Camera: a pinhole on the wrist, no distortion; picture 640 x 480 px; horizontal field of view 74.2 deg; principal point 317.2 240.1 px. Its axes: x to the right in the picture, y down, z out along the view. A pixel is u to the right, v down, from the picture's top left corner.
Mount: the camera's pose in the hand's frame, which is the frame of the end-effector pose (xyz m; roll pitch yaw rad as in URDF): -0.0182 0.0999 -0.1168 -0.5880 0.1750 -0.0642
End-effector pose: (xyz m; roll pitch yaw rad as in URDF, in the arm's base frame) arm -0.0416 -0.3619 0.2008 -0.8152 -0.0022 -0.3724
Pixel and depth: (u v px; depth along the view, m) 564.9 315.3 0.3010
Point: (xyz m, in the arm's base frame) 0.2442 -0.2000 0.0328
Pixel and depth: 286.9 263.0 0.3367
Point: 0.0908 -0.0730 0.0877
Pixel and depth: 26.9 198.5 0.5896
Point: -0.1043 0.3215 0.2317
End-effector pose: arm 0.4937 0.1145 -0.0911 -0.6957 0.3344 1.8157
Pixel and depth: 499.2 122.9 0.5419
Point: -0.0067 0.3366 -0.0813
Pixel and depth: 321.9 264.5 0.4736
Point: 0.0393 0.0541 -0.1594
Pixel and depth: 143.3 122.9 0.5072
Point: 0.0529 -0.0700 0.0843
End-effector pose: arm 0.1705 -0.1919 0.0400 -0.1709 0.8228 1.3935
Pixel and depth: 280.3 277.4 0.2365
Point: -0.0773 -0.1258 0.0554
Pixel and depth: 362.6 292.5 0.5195
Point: -0.2542 0.1112 0.0735
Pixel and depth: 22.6 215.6 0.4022
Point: -0.1813 -0.1197 0.3483
